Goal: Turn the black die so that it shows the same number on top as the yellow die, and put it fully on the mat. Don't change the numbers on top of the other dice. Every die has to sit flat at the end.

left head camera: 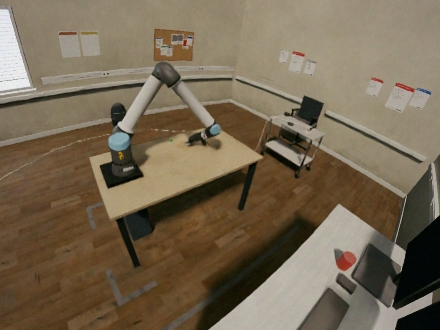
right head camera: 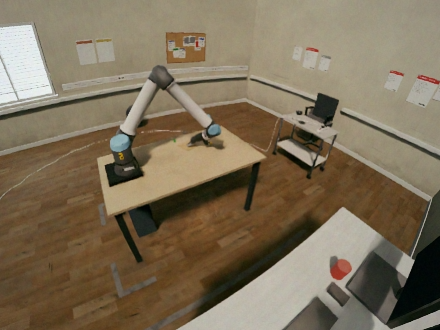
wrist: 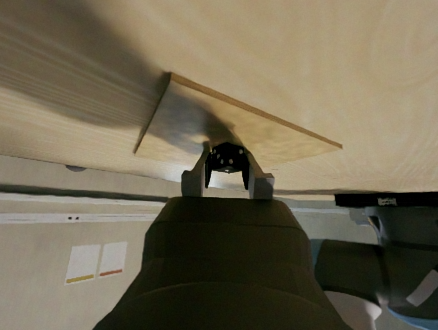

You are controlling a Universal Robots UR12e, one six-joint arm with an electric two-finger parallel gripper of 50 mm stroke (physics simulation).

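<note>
The black die shows in the wrist view between the fingertips, turned so that an edge faces the camera, with white pips on its dark faces. Its top number cannot be read. My gripper is open around it, low over the back part of the table, with nothing gripped. The thin tan square mat lies beyond and under the fingertips. Whether the die touches the mat cannot be told. A small green die lies near the table's back edge. The yellow die cannot be made out.
The wooden table carries the arm's black base plate at its left end. A cart stands beyond the right end. A white desk with a red cup is in the foreground.
</note>
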